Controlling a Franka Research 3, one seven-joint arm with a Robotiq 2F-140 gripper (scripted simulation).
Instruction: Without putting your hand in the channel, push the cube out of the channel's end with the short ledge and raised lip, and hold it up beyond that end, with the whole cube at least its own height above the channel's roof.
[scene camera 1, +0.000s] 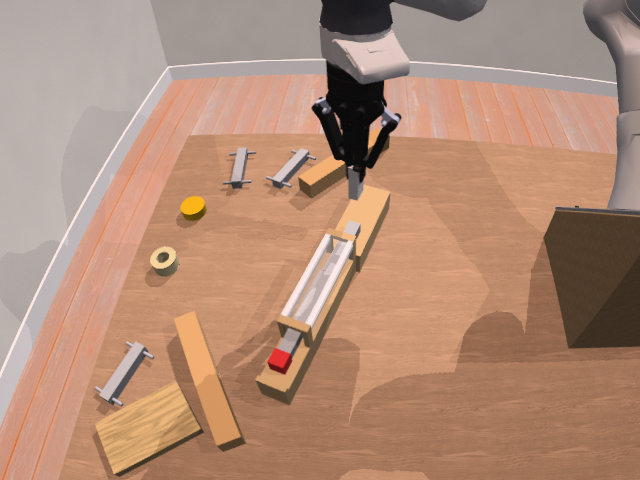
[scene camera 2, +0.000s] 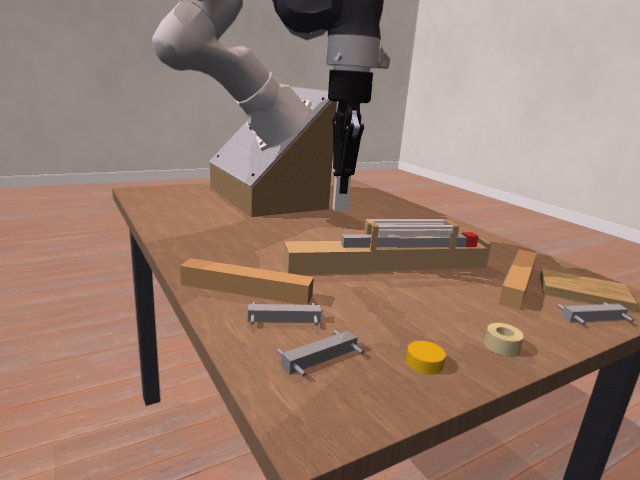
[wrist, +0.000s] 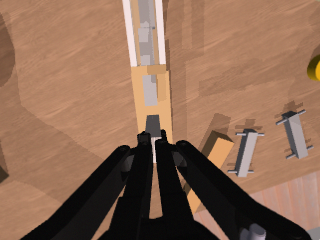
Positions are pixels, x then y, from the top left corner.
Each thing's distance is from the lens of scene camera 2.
my gripper (scene camera 2: 340, 209): 86 cm
plank (scene camera 2: 568, 286): 97 cm
bar (scene camera 2: 583, 313): 87 cm
cream ring (scene camera 2: 503, 339): 70 cm
The marked spots on the bar and the cream ring are 21 cm apart.
